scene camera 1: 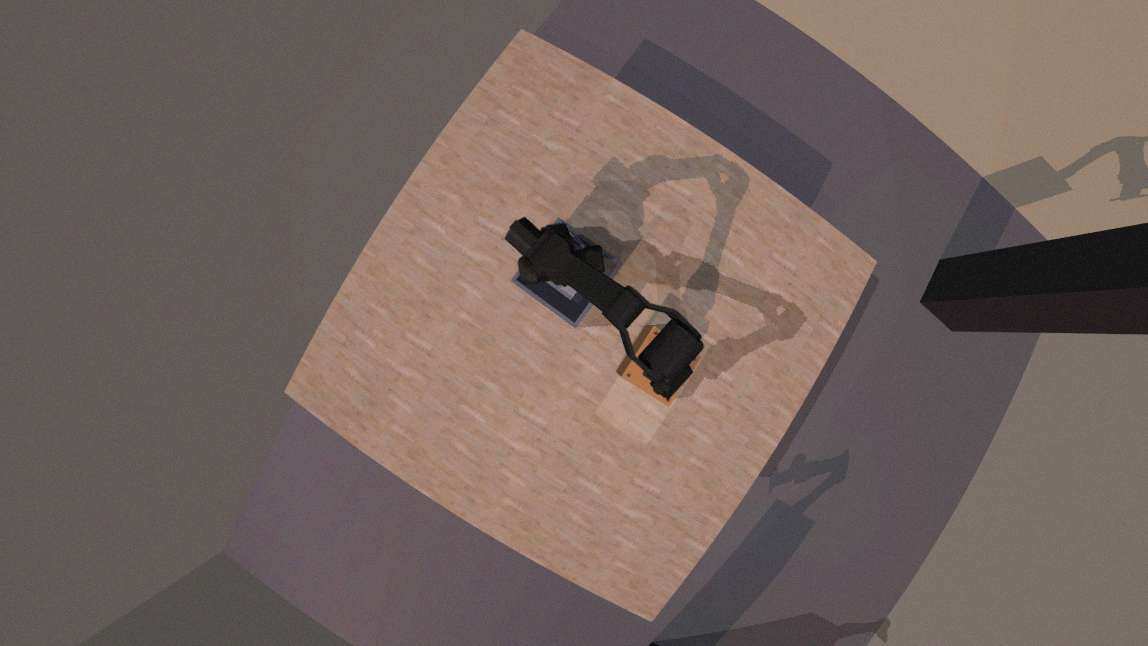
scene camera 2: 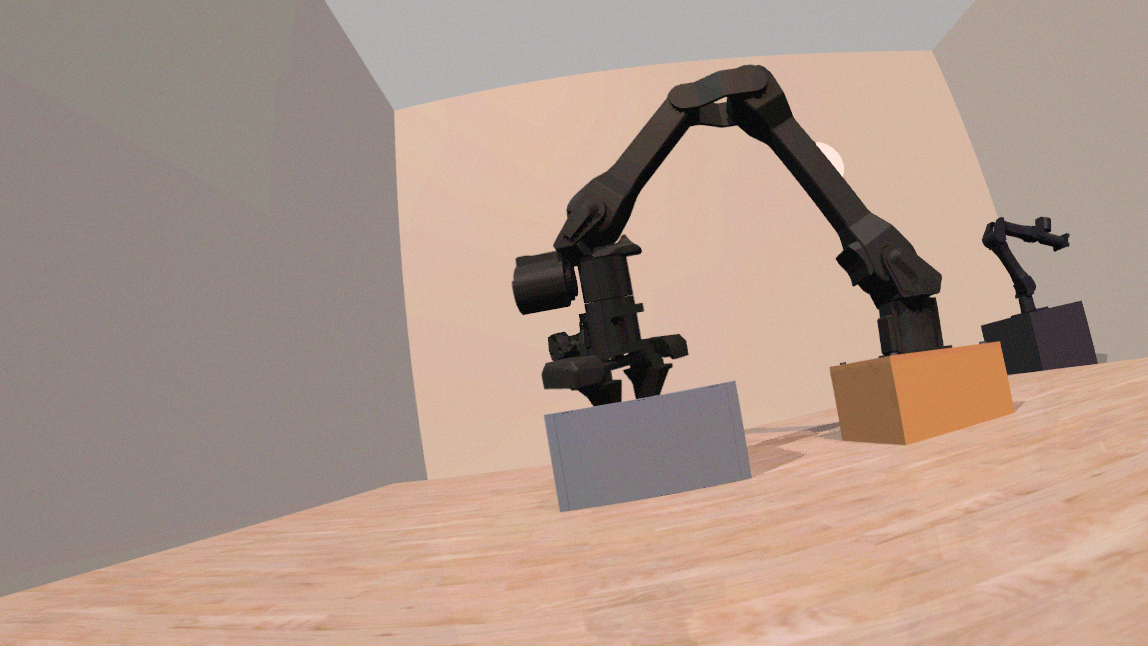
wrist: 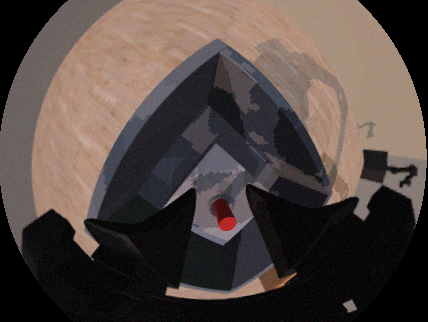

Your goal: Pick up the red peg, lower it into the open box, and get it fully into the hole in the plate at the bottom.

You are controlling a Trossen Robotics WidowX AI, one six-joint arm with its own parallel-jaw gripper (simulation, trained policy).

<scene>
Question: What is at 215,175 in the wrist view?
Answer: A light grey plate.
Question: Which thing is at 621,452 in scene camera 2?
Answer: A grey box.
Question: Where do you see a grey box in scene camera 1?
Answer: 572,312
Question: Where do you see a grey box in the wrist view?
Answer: At 216,95
</scene>
